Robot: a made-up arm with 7 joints.
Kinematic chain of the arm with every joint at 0, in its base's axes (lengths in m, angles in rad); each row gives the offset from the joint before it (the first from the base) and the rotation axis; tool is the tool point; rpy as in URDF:
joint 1: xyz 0 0 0.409 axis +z
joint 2: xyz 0 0 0 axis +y
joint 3: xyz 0 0 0.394 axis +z
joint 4: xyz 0.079 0 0 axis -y
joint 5: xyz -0.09 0 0.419 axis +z
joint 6: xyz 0 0 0 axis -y
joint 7: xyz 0.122 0 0 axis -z
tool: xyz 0 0 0 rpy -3.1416 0 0
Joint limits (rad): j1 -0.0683..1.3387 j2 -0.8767..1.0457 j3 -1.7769..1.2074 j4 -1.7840..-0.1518 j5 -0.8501..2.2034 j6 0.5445..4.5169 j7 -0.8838..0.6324
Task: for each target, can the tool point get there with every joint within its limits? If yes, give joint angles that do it. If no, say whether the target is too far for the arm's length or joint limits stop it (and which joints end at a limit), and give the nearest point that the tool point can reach.
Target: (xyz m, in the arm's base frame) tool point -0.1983 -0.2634 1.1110
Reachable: yes | joints 0.6044 -0.3238 -1.3518 -0.3606 1.2178 3.7470 -0.1213
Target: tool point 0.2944 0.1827 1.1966
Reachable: yes | joints 1.1218 0.0010 -0.2543 -0.6752 1.9213 2.7662 0.3827
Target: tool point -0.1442 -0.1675 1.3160
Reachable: yes | joints 0.3969 -0.4246 -0.2644 -0.5684 0.5431 2.3597 -0.5237
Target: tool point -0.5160 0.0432 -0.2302
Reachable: no: joint limits stop it (at a limit: joint 1, joint 2, joint 4, joint 6) | nearest point -0.2756 0.5121 0.2127 | short by 0.688 m
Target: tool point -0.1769 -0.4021 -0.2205
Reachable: no: joint limits stop it (at a limit: joint 2, joint 3, joint 4, joint 5) | nearest point -0.2433 -0.5531 0.4608 | short by 0.701 m
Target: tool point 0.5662 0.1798 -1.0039
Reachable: no: too far | nearest point 0.5668 0.1800 0.0450 | short by 1.049 m
